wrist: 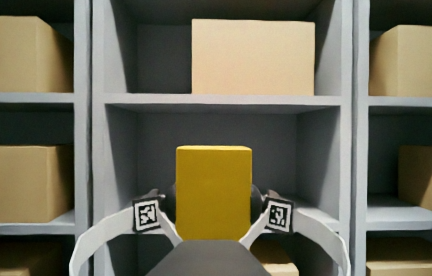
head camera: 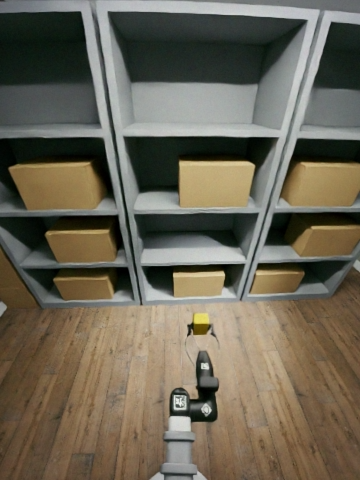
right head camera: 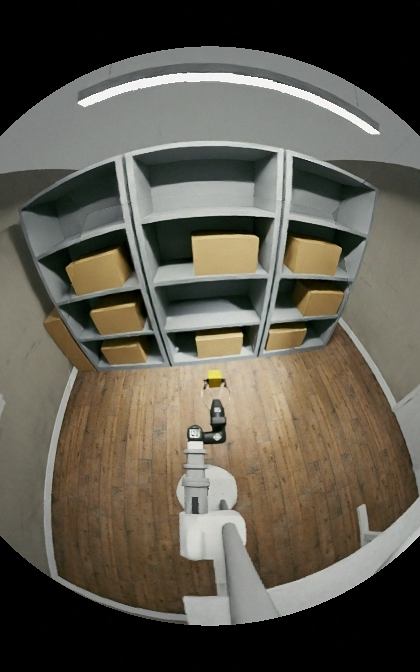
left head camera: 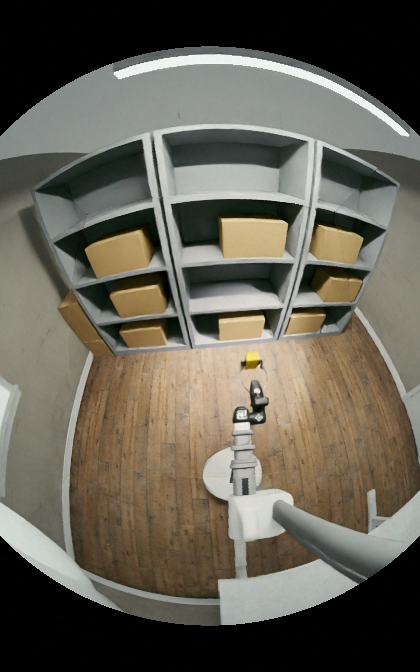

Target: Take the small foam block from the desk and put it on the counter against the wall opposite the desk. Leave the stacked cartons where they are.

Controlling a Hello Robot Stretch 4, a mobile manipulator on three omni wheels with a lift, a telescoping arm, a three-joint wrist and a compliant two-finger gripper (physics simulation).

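Frame: origin at the robot's base, x left, y ahead, z down, level; centimetres.
Seen in the pictures: end effector, tool point: [wrist: 213, 200] [head camera: 200, 324] [right head camera: 214, 378] [left head camera: 250, 360]; robot's base, origin of the base link: [right head camera: 207, 490] [left head camera: 231, 472].
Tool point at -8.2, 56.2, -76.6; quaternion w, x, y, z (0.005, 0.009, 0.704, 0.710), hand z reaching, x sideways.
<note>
Offsets run from my tool point to a thing's middle, as dx, dy, dz.
The small yellow foam block @(+0.0, -0.2, -0.3) [head camera: 201, 323] [left head camera: 252, 359] [right head camera: 214, 377] [wrist: 214, 192] is upright between the two fingertips, off the floor. My gripper [head camera: 201, 329] [left head camera: 252, 364] [right head camera: 215, 382] [wrist: 214, 201] is shut on it, with a dark pad against each side. The arm reaches forward toward the middle shelf unit, and the wrist view looks level into its bays. Tan cartons @(+157.4, +81.8, +39.0) [head camera: 15, 282] [left head camera: 82, 327] [right head camera: 67, 342] stand beside the left shelf unit; I cannot tell whether these are the stacked ones. I cannot identify the desk or the counter for certain.
Three grey shelf units [head camera: 200, 131] [wrist: 220, 100] stand side by side ahead, with tan boxes @(-11.4, +86.0, -33.1) [head camera: 216, 183] [left head camera: 253, 237] [right head camera: 225, 254] [wrist: 253, 57] on several shelves. A pale flat surface [left head camera: 280, 595] [right head camera: 205, 607] shows at the bottom of both side head views, near the mast.
</note>
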